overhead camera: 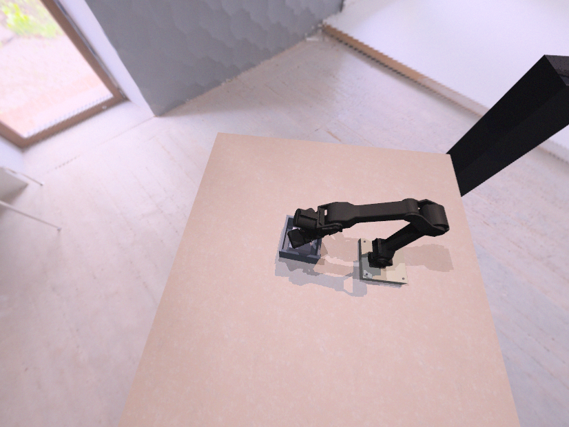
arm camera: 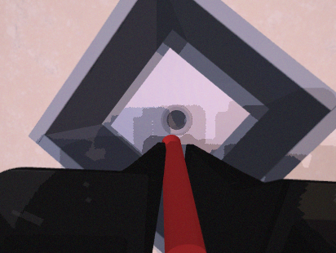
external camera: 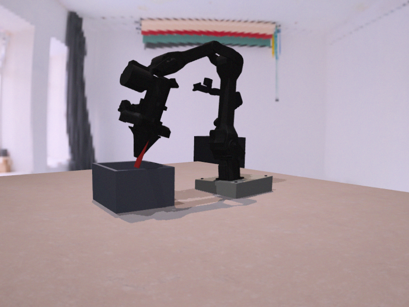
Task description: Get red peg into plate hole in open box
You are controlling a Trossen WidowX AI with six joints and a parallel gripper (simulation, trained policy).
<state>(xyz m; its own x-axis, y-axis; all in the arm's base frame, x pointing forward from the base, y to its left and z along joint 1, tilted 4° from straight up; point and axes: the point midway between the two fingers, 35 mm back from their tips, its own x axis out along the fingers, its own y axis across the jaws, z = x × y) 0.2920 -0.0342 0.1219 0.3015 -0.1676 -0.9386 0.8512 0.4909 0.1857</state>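
Right now my gripper tip is 70 mm above the pale plate, 10 mm to the left of it and 10 mm short of it. From my gripper tip the other things lie so: red peg 10 mm to the left, 10 mm behind, 10 mm above; dark box 90 mm below, 10 mm to the right, 10 mm ahead.
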